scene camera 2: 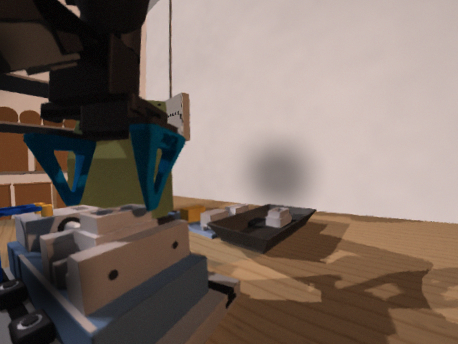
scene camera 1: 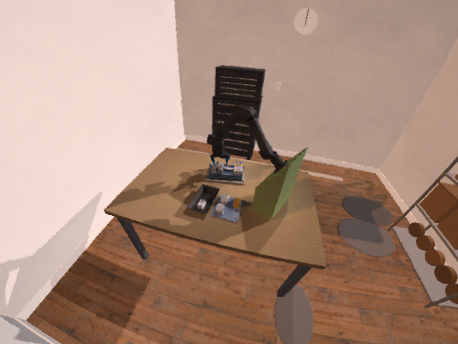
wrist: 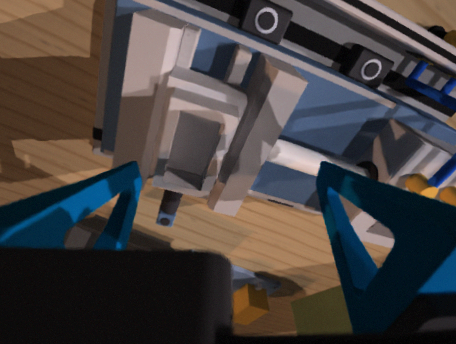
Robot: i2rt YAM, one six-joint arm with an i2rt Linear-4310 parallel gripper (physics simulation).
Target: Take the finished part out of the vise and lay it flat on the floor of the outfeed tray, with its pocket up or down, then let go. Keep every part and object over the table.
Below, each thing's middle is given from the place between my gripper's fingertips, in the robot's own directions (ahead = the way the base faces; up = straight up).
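My hand's 9 cm above the orange block (wrist: 249, 304), and it's 13 cm past the block and 31 cm to the right of it.
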